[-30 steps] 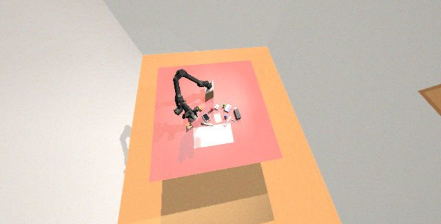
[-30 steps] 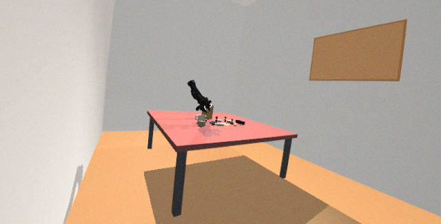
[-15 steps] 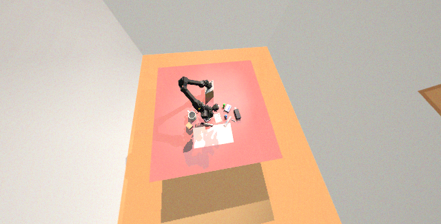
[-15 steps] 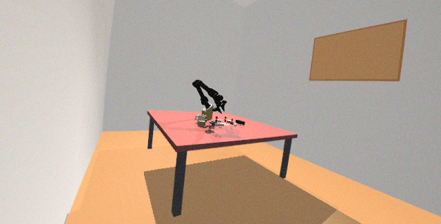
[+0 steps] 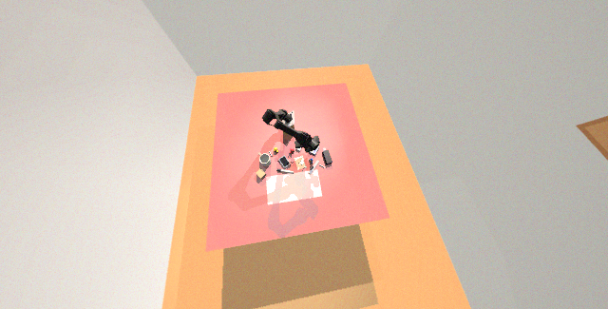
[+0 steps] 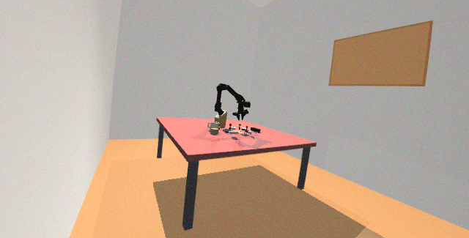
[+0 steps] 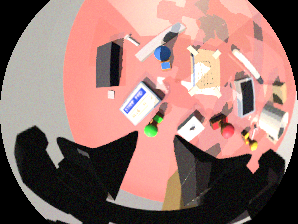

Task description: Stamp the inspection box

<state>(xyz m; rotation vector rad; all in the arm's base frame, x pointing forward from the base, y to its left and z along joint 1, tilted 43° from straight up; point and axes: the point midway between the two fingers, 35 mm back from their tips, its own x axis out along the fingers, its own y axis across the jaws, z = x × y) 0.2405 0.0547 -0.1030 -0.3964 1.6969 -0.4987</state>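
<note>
Right now my gripper tip is 80 mm above the green-topped stamp, 30 mm past it and 20 mm to the right of it. From my gripper tip the other things lie so: blue-knobbed stamp: 110 mm ahead, 80 mm below, 10 mm to the left; ink pad: 90 mm below, 60 mm to the left, 10 mm ahead; grey block: 90 mm below, 70 mm to the right, 30 mm behind.
</note>
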